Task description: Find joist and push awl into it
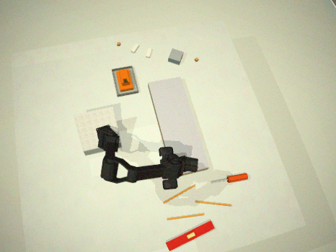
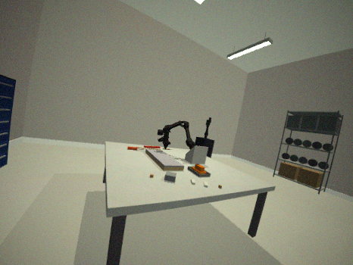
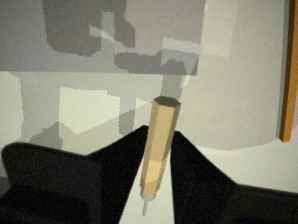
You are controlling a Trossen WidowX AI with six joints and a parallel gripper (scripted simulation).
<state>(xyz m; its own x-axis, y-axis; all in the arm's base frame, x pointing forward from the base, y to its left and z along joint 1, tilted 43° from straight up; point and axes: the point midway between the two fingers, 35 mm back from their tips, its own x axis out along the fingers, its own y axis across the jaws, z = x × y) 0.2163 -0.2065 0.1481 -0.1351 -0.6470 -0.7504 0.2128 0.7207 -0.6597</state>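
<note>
Right now the awl is 5 cm behind my gripper tip and 1 cm to the left of it. From my gripper tip the other things lie so: red level 2 cm ahead, 31 cm to the right, 4 cm below; then small light 4 cm behind, 53 cm to the left; then orange stud finder 4 cm behind, 54 cm to the left, 1 cm below.
</note>
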